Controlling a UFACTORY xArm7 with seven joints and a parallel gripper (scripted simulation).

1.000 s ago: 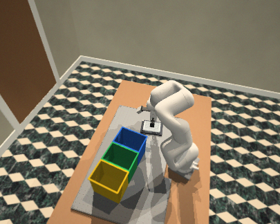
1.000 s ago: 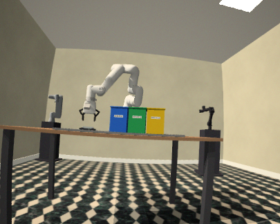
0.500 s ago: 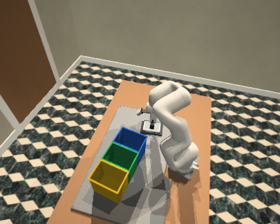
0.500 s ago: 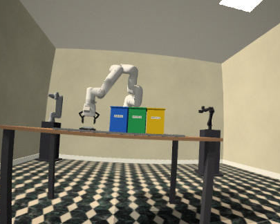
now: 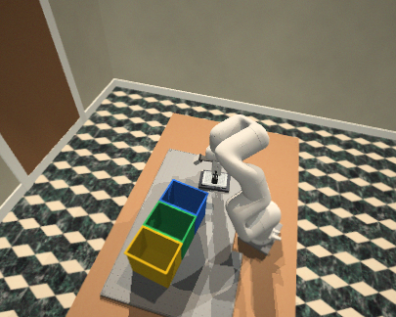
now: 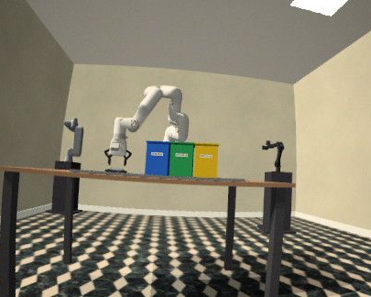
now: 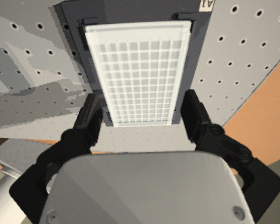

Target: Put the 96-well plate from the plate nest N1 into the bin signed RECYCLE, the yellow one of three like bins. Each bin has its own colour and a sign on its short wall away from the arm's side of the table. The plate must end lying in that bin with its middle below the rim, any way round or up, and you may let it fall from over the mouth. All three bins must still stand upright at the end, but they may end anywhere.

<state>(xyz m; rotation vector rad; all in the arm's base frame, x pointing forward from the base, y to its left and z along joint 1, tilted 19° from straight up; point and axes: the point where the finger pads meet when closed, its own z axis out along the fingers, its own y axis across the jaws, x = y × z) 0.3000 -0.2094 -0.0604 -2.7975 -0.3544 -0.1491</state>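
The white 96-well plate lies 30 mm below my hand. Round my hand: blue bin 270 mm to the left, 50 mm ahead, 40 mm above; dark plate nest 40 mm below; green bin 400 mm to the left, 50 mm ahead, 40 mm above.
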